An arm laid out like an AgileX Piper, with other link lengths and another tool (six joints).
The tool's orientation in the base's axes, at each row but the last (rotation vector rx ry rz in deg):
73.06 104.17 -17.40
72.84 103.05 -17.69
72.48 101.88 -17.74
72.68 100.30 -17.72
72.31 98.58 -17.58
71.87 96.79 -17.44
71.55 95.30 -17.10
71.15 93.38 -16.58
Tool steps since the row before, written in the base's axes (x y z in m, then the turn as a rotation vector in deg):
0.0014 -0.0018 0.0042 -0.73 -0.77 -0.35
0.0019 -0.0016 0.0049 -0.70 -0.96 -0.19
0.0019 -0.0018 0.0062 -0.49 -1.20 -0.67
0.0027 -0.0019 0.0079 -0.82 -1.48 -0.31
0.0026 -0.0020 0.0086 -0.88 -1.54 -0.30
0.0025 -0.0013 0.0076 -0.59 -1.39 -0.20
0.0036 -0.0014 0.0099 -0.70 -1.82 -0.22
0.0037 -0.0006 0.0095 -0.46 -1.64 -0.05
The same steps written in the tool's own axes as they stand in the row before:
-0.0045 0.0015 -0.0006 -0.16 -1.06 0.31
-0.0049 0.0023 -0.0008 -0.40 -1.08 0.36
-0.0061 0.0026 -0.0013 -0.19 -1.14 0.89
-0.0075 0.0038 -0.0016 -0.63 -1.43 0.71
-0.0081 0.0040 -0.0018 -0.68 -1.51 0.71
-0.0069 0.0040 -0.0015 -0.67 -1.17 0.72
-0.0087 0.0058 -0.0018 -0.91 -1.45 0.96
-0.0079 0.0062 -0.0018 -0.93 -1.12 0.89

